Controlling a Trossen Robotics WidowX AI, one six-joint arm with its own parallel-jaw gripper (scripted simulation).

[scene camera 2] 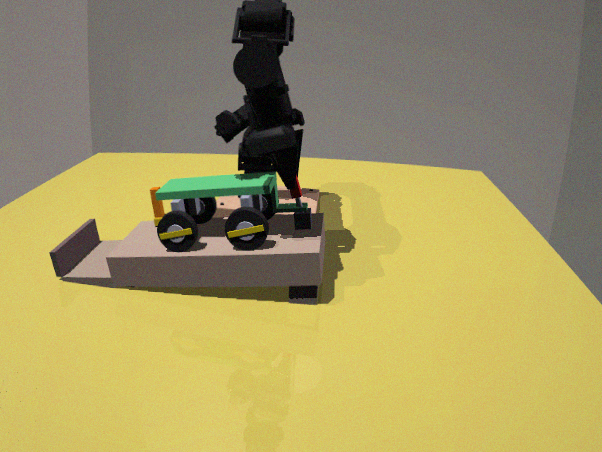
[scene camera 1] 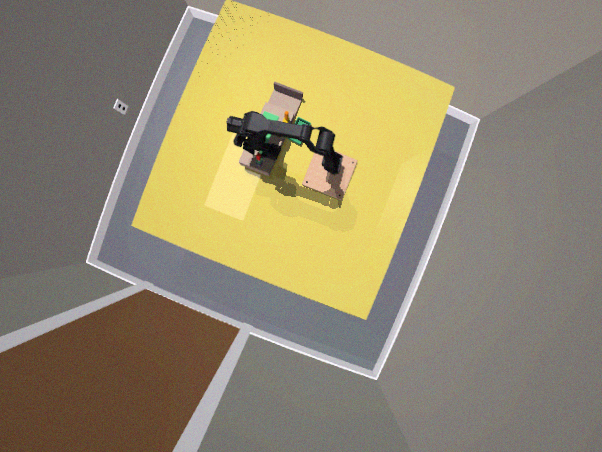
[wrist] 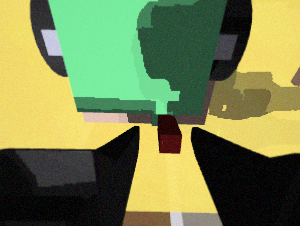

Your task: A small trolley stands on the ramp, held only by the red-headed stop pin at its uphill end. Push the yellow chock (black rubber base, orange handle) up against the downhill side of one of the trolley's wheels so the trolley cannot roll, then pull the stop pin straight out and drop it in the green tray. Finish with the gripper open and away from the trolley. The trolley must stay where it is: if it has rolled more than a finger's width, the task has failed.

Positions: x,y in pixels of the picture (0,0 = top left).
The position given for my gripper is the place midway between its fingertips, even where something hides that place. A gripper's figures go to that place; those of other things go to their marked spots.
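Labels:
My gripper [scene camera 2: 292,184]: 70 cm from the lens. Trolley [scene camera 2: 246,228]: 65 cm from the lens.

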